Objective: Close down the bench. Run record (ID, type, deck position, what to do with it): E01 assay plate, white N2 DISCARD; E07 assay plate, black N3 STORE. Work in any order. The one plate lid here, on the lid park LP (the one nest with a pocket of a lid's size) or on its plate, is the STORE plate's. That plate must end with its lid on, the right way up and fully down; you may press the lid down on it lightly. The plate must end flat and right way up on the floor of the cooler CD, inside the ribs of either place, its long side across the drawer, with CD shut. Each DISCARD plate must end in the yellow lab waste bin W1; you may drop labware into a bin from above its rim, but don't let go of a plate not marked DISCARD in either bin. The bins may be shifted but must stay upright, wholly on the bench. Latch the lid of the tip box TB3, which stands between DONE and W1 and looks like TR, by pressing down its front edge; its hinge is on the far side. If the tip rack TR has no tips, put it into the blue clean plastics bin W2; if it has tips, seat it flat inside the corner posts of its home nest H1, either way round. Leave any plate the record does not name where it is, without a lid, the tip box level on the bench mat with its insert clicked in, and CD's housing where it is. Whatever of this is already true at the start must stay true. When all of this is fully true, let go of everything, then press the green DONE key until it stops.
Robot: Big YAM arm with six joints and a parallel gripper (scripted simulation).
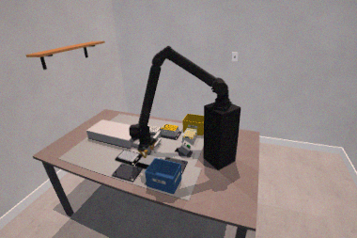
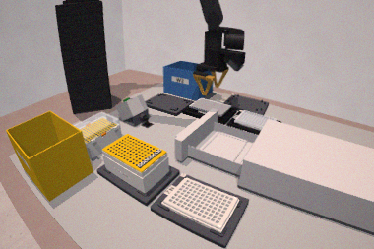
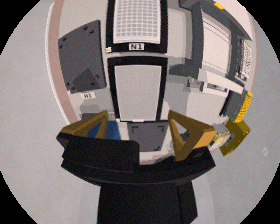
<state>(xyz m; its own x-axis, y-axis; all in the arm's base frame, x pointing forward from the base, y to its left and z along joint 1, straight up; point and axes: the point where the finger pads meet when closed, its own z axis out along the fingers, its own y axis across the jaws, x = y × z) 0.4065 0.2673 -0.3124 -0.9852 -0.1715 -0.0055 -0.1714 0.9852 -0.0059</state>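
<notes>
The plate lid is 70 mm below my hand. The rest, counted from my hand: dark lid park nest 160 mm behind, 60 mm to the right, 90 mm below; black slab 90 mm below; black plate 70 mm below.
</notes>
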